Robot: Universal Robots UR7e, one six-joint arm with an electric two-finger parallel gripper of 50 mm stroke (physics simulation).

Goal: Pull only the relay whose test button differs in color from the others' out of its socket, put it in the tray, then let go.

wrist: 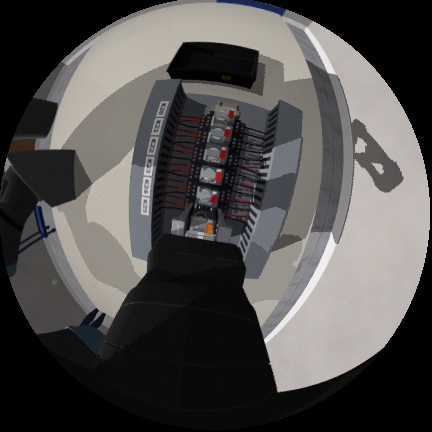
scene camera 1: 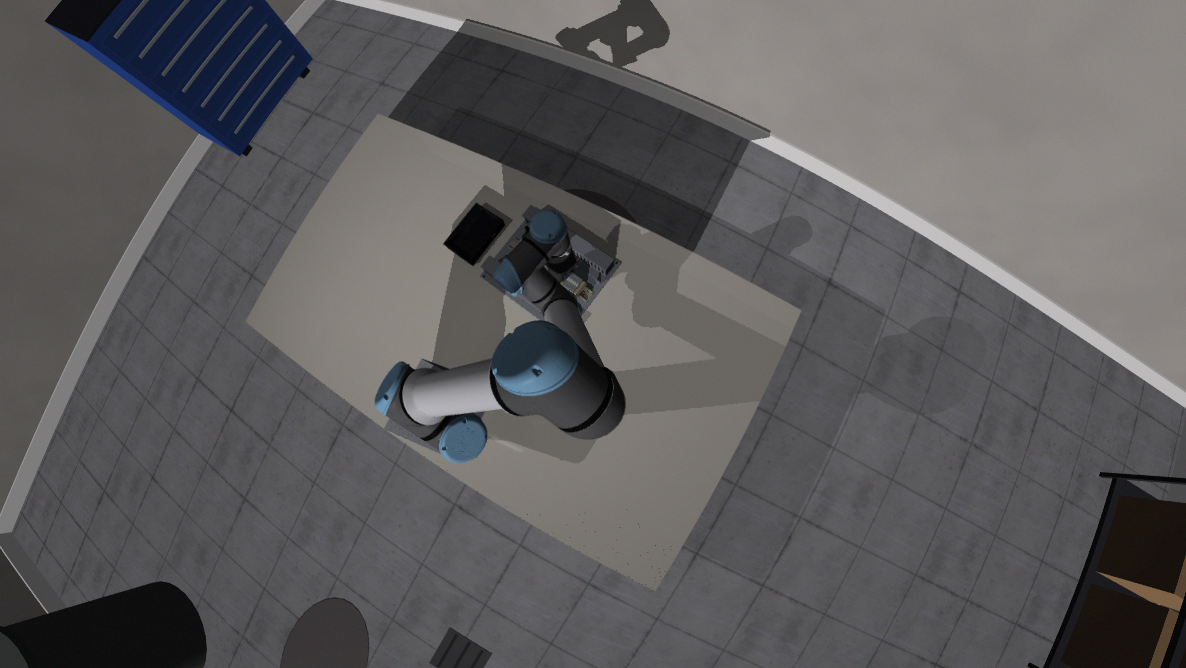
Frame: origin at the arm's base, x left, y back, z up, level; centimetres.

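Seen in the pictures: gripper, fingertip midpoint: (wrist: 203, 213).
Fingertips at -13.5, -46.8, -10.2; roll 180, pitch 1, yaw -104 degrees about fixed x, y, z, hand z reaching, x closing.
Offsets run from my fingertips to a thing's top centre, as dx, dy, dz. Level surfaces: height alone.
In the wrist view, my gripper (wrist: 203, 213) is shut on the relay with the orange test button {-0.4, +0.1, +3.5} (wrist: 200, 224), one finger on each side. It holds this relay raised above the lower end of the relay row, out of its socket. The other relays {+5.0, -1.4, +0.6} (wrist: 211, 175) have red test buttons and sit in a row in black sockets. The black tray {+30.2, -3.6, -2.8} (wrist: 205, 74) (scene camera 1: 475, 234) lies beyond the far end of the row, beside the panel. In the scene view the wrist of the arm hides the gripper and the held relay.
Grey slotted wire ducts {+6.8, +8.1, +0.0} (wrist: 141, 167) {+1.9, -10.5, +0.0} (wrist: 284, 170) stand along both sides of the row, the left one with labels K20 to K25. Red and black wires run to the sockets. A blue cabinet (scene camera 1: 199, 66) and a shelf unit (scene camera 1: 1086, 572) stand off the table {dz -6.3} (scene camera 1: 331, 248).
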